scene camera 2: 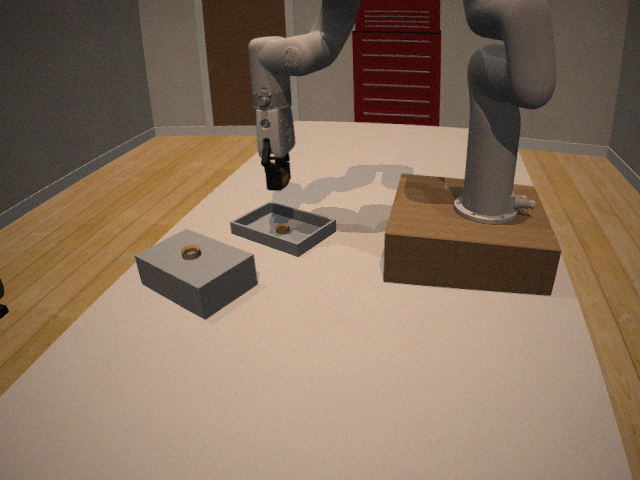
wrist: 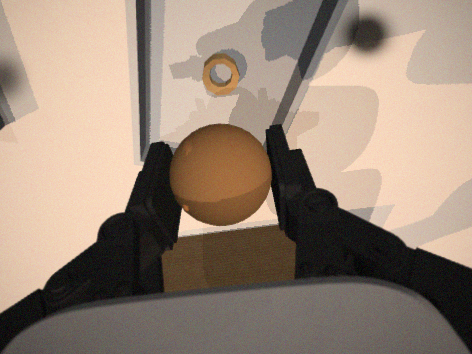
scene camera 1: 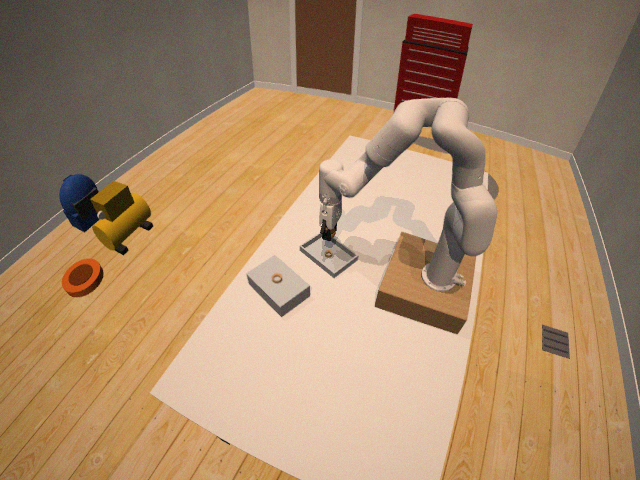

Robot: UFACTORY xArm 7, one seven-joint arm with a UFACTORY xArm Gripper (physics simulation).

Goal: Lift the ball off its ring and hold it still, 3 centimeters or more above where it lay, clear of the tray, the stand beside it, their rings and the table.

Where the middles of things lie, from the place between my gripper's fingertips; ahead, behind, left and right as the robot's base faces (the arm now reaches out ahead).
Now: hand 1 cm below the orange-brown ball (wrist: 220, 174). Round my hand: shallow grey tray (scene camera 2: 290, 230): 10 cm below; grey block stand (scene camera 2: 203, 275): 10 cm ahead, 23 cm to the left, 7 cm below.
